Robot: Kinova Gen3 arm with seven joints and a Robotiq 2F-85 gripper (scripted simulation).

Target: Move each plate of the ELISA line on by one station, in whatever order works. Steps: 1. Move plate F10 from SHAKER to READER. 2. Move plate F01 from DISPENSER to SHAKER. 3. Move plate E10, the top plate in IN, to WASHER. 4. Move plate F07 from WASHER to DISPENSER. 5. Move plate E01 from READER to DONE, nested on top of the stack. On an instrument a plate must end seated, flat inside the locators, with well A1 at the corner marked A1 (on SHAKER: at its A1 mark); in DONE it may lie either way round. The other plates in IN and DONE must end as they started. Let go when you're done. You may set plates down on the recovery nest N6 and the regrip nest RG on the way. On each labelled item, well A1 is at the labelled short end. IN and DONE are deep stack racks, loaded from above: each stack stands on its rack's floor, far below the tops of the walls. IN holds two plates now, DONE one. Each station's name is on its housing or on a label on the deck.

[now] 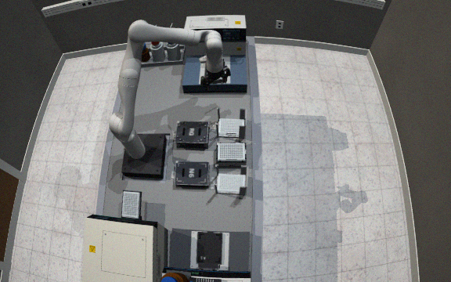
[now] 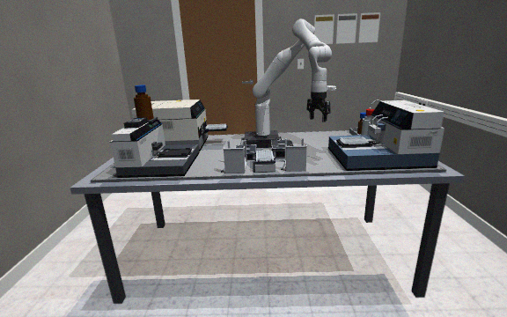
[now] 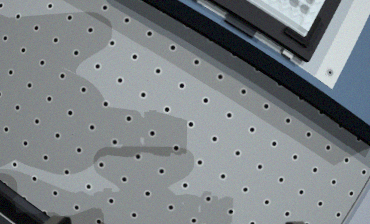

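My hand is 20 mm past the washer nest, 200 mm to the right of it and 130 mm above it. Also, from my hand: dark pull-out tray (390 mm behind, 580 mm to the right, 120 mm below); then regrip nest (120 mm behind, 170 mm to the right, 160 mm below).
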